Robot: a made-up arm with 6 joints. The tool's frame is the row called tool. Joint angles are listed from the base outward.
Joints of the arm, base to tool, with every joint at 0 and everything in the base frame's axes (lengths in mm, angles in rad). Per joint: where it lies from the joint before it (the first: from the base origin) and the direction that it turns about. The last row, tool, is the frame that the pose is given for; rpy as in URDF.
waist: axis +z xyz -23.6 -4 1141.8
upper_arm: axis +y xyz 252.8 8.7 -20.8
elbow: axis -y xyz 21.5 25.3 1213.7
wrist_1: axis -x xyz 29.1 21.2 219
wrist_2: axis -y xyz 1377 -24.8 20.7
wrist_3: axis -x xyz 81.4 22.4 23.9
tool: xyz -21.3 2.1 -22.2 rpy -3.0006 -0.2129 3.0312
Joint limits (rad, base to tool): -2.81..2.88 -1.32..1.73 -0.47..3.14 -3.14..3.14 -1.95..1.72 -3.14..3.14
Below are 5 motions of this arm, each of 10 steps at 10 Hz.
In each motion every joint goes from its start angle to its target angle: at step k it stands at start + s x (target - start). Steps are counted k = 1, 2, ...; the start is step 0. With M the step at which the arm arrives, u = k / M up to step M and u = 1 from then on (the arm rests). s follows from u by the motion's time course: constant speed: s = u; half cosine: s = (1 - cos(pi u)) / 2; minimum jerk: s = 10 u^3 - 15 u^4 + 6 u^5.
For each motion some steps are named. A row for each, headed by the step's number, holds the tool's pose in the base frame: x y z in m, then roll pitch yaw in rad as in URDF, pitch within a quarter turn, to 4 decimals.
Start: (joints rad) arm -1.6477 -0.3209 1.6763 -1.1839 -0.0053 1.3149
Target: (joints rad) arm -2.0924 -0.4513 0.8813 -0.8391 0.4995 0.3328
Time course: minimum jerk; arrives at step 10
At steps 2, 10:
2: 0.0774 0.8599 3.5532 0.8540 1.3272 -1.0108
10: 0.0633 0.1236 3.6976 1.5592 1.1834 -0.1563

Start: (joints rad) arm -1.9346 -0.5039 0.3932 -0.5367 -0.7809 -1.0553
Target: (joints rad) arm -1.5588 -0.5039 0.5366 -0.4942 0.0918 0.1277
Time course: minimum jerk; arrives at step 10
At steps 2, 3, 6, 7, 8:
2: -0.0919 -0.4191 3.4783 1.9823 0.0718 1.7642
3: -0.0722 -0.4013 3.4912 2.1170 0.1505 1.7517
6: -0.0013 -0.2969 3.5501 2.6540 0.5919 1.6472
7: 0.0106 -0.2612 3.5658 2.7548 0.7332 1.5834
8: 0.0161 -0.2360 3.5759 2.7983 0.8287 1.5208

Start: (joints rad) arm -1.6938 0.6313 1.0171 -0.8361 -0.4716 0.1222
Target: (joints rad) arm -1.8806 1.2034 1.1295 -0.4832 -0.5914 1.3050
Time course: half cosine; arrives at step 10
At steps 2, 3, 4, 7, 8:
2: -0.2977 -2.3316 2.7351 2.7605 -0.2465 1.7797
3: -0.3625 -2.4147 2.6143 2.9157 -0.3152 1.7182
4: -0.4478 -2.5071 2.4555 3.1189 -0.3942 1.6397
7: -0.7353 -2.7067 1.9049 -2.4648 -0.5913 1.3936
8: -0.8059 -2.7326 1.7619 -2.2865 -0.6286 1.3391

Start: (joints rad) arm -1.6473 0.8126 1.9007 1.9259 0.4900 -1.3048
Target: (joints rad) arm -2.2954 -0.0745 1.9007 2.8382 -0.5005 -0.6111
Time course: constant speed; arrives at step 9
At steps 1, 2, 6, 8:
1: -0.1381 -1.4497 3.4389 -2.0194 0.9407 1.6064
2: -0.2012 -1.2085 3.5494 -2.0354 1.1149 1.3276
6: -0.0682 -0.1958 3.7380 2.4689 1.0882 -1.4074
8: 0.2167 0.2362 3.6677 2.4776 0.6650 -1.8639

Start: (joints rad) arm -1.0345 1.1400 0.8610 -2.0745 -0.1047 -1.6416
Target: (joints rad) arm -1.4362 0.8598 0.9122 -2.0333 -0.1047 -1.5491
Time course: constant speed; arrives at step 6
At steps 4, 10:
4: 0.7114 -2.6369 1.9387 -0.3598 0.2295 1.9281
10: 0.3415 -2.6202 2.1924 -0.3024 0.3381 1.8090

